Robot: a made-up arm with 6 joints.
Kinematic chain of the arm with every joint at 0, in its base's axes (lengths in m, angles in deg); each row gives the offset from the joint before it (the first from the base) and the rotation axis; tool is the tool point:
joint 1: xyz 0 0 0.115 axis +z
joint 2: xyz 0 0.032 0 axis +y
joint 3: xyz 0 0 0.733 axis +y
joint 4: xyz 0 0 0.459 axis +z
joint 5: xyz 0 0 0 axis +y
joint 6: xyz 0 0 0.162 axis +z
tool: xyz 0 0 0
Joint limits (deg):
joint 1: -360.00..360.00
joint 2: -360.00..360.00
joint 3: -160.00..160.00
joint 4: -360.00..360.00
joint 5: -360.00..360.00
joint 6: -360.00..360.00
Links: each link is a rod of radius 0.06 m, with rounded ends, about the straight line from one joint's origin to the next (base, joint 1, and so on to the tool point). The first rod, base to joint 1, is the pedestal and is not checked.
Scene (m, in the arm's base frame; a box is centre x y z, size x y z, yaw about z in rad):
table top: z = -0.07
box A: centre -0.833 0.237 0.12 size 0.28 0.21 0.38 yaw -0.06
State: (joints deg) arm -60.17 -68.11 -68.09 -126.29 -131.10 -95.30
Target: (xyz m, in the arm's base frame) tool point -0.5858 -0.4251 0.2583
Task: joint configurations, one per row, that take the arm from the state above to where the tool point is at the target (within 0.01 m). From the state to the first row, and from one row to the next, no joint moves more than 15 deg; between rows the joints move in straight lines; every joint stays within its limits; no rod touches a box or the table.
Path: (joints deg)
1: -56.91 -63.32 -64.81 -115.48 -130.92 -103.05
2: -53.66 -58.53 -61.53 -104.68 -130.74 -110.80
3: -39.37 -51.70 -67.23 -100.59 -131.56 -120.33
4: -25.09 -44.87 -72.93 -96.50 -132.39 -129.87
5: -10.80 -38.04 -78.63 -92.41 -133.21 -139.40
6: 2.25 -42.23 -85.62 -100.70 -140.88 -128.37
7: 15.30 -46.42 -92.61 -108.98 -148.56 -117.35
8: 28.35 -50.61 -99.60 -117.27 -156.23 -106.32
9: 41.40 -54.81 -106.59 -125.56 -163.90 -95.30

